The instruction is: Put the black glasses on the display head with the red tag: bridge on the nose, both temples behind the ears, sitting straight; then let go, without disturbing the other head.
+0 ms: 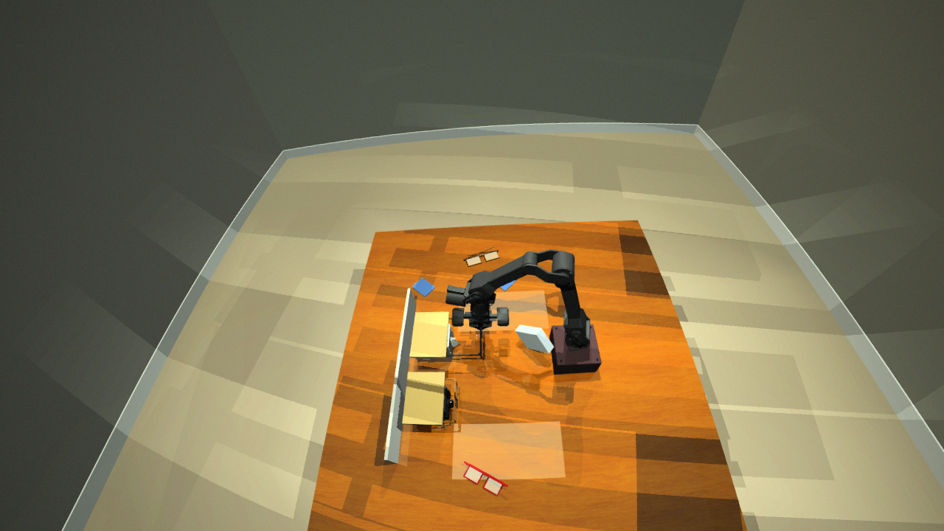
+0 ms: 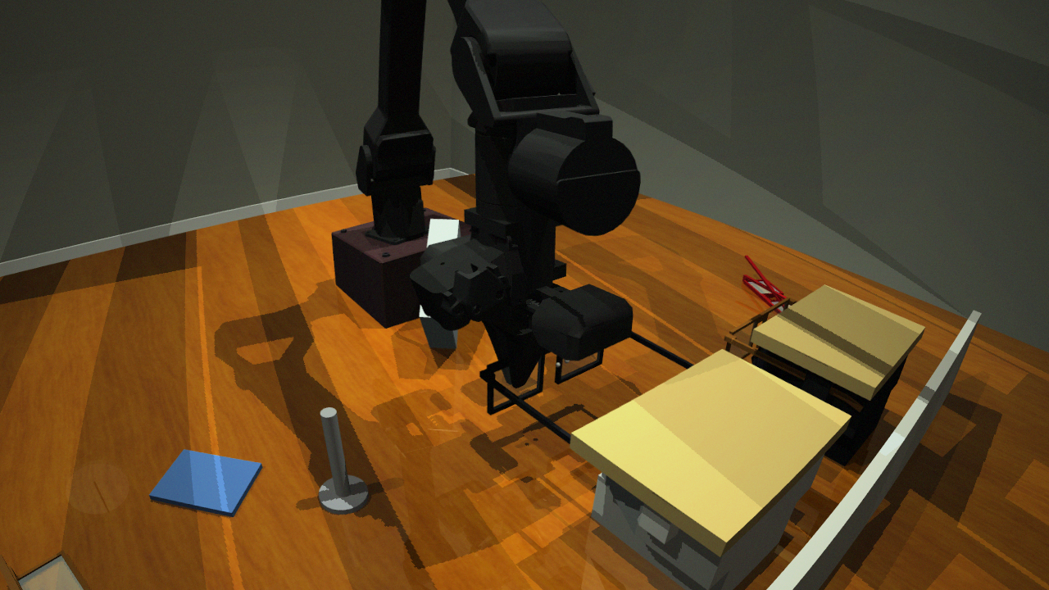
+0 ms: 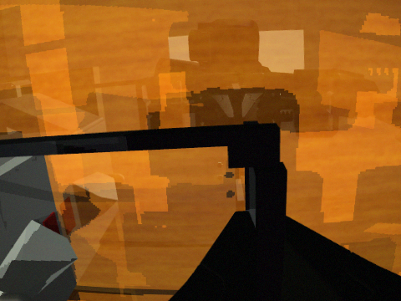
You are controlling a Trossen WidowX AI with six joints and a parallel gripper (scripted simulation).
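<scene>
Right now the pale head is 150 mm ahead of my gripper tip, 10 mm to the left of it and 10 mm below it. Round my gripper tip: dark head: 230 mm to the left, 180 mm ahead, 10 mm below; white block: 170 mm behind, 80 mm to the left; grey post: 150 mm to the right, 50 mm behind, 40 mm below.
</scene>
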